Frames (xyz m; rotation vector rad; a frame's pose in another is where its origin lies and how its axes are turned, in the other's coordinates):
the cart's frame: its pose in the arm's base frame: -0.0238 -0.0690 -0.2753 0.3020 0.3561 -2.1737
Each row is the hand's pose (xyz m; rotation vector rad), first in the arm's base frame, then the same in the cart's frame.
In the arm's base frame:
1: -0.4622 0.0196 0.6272 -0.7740 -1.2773 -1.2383
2: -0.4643 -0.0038 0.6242 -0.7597 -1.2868 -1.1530
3: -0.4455 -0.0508 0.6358 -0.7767 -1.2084 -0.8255
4: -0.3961 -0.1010 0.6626 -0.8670 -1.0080 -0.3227
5: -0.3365 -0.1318 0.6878 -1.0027 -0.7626 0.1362
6: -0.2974 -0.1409 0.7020 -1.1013 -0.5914 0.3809
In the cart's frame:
1: -0.1200 -0.5358 0.8444 0.7830 -1.5673 0.6529
2: -0.1004 -0.5238 0.8503 0.7941 -1.5808 0.7391
3: -0.0804 -0.4836 0.8763 0.6966 -1.6495 1.0768
4: -0.0808 -0.4190 0.9150 0.4066 -1.7717 1.5798
5: -0.1010 -0.3568 0.9444 -0.0074 -1.8979 1.9939
6: -0.1216 -0.3219 0.9575 -0.3204 -1.9669 2.1776

